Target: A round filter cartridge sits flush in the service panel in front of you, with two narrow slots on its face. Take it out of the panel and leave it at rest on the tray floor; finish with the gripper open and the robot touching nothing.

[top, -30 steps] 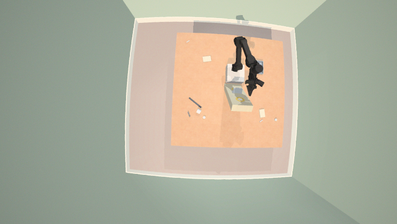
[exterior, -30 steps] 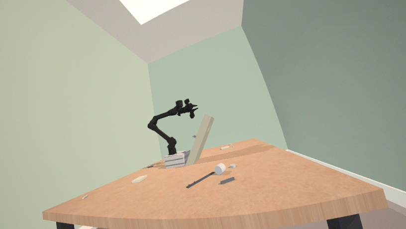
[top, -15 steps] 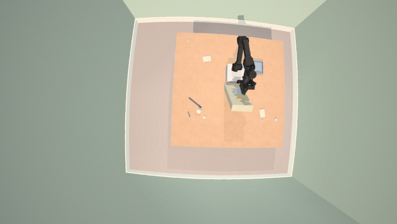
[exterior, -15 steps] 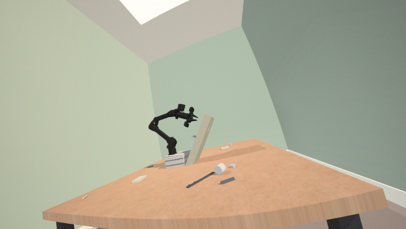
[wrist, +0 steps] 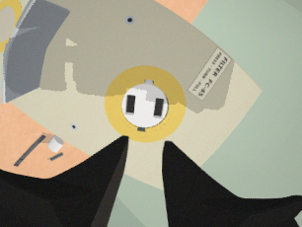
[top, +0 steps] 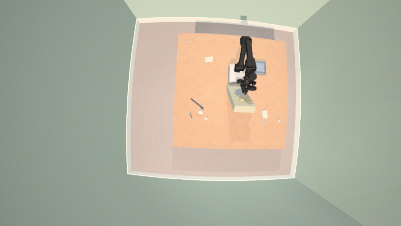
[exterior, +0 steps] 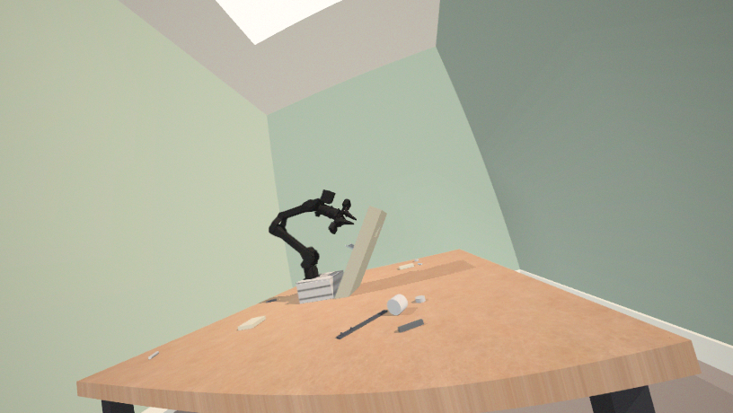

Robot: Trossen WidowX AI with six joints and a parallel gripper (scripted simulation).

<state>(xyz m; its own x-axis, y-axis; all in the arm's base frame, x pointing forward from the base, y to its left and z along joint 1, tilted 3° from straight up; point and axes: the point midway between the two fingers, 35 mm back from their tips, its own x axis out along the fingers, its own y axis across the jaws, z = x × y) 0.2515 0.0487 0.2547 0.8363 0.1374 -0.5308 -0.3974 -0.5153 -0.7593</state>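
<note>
The round filter cartridge is 60 mm ahead of my gripper tip, 50 mm below it and 10 mm to the left of it. The rest, counted from my gripper tip: blue-grey tray (410 mm behind, 320 mm below, 210 mm to the left).
</note>
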